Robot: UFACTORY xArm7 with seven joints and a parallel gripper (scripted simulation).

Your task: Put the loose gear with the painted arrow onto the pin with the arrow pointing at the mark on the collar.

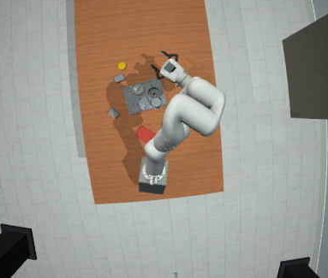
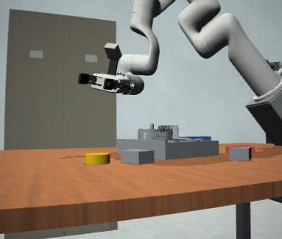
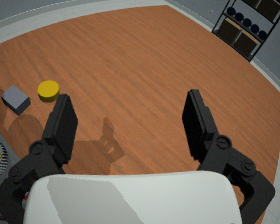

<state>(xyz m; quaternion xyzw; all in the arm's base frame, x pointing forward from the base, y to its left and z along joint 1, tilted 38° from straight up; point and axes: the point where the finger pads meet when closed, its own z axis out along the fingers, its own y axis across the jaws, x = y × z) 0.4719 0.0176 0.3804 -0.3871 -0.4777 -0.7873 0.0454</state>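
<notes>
Right now the grey gear is 160 mm below my hand, 150 mm behind it and 120 mm to the left of it. The rest, counted from my hand: yellow disc (230 mm to the left, 200 mm below, 10 mm ahead); blue block (350 mm behind, 200 mm below, 100 mm to the right); red block (430 mm behind, 210 mm below, 60 mm to the left).
</notes>
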